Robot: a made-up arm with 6 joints.
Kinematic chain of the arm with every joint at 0, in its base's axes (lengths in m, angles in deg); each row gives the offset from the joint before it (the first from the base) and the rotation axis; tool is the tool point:
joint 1: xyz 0 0 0.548 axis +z
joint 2: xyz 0 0 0 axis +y
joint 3: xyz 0 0 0.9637 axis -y
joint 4: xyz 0 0 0 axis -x
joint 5: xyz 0.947 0 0 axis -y
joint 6: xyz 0 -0.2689 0 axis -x
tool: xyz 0 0 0
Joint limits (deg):
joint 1: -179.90..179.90
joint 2: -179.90..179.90
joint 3: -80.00..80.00
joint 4: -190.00..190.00
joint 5: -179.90..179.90
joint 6: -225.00..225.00
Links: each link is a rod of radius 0.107 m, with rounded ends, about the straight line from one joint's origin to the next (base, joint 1, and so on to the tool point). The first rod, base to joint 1, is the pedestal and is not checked.
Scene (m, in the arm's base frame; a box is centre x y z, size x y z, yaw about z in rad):
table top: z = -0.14
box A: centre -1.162 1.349 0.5 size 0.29 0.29 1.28 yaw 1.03
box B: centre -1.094 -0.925 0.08 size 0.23 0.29 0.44 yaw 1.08
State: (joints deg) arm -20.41 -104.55 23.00 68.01 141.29 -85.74
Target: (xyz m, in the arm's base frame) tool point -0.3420 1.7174 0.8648
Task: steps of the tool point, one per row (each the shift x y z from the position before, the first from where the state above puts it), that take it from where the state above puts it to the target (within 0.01 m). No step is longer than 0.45 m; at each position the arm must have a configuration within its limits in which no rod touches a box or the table.
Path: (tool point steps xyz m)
1: 0.1279 0.3342 0.2580
2: 0.2450 0.2616 0.2630
3: 0.3280 0.1498 0.2539
4: 0.3646 0.0158 0.2304
5: 0.3487 -0.1214 0.1939
6: -0.0658 0.2181 -0.1978
7: -0.0425 0.1737 -0.2357
8: -0.0211 0.1209 -0.2615
9: -0.0029 0.0622 -0.2734
10: 0.0116 0.0013 -0.2705

